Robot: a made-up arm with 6 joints.
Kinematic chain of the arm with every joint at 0, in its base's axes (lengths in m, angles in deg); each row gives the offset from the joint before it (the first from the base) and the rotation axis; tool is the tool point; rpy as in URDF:
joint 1: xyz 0 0 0.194 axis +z
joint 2: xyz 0 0 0 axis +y
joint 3: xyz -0.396 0 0.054 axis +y
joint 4: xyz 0.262 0 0.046 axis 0.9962 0 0.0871
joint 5: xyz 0 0 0 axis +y
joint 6: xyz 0.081 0 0.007 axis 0.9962 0 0.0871
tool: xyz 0 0 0 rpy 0 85 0
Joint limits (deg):
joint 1: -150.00..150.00
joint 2: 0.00..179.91
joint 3: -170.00..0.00
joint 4: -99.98..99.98
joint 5: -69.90..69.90
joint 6: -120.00..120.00
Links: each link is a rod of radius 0.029 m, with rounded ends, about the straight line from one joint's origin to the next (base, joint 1, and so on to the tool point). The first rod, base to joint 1, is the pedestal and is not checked.
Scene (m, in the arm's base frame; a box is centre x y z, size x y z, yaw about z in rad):
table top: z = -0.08
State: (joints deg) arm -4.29 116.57 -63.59 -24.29 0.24 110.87
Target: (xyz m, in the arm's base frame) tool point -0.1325 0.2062 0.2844
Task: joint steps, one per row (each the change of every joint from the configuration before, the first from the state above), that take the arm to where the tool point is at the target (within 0.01 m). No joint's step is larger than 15 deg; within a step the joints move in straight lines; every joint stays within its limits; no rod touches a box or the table.
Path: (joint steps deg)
1: 13.80 -2.59 4.77 -1.16 -1.73 0.00
2: 13.79 -2.60 4.77 -1.16 -1.73 0.00
3: 13.80 -2.59 4.77 -1.16 -1.72 0.00
4: 13.79 -2.60 4.77 -1.16 -1.73 0.00
5: 13.80 -2.59 4.77 -1.16 -1.73 0.00
6: 13.80 -2.60 4.76 -1.16 -1.73 0.00
7: 13.79 -2.59 4.77 -1.15 -1.72 0.00
8: 13.80 -2.59 4.77 -1.16 -1.73 0.00
9: 13.80 -2.60 4.77 -1.16 -1.73 0.00

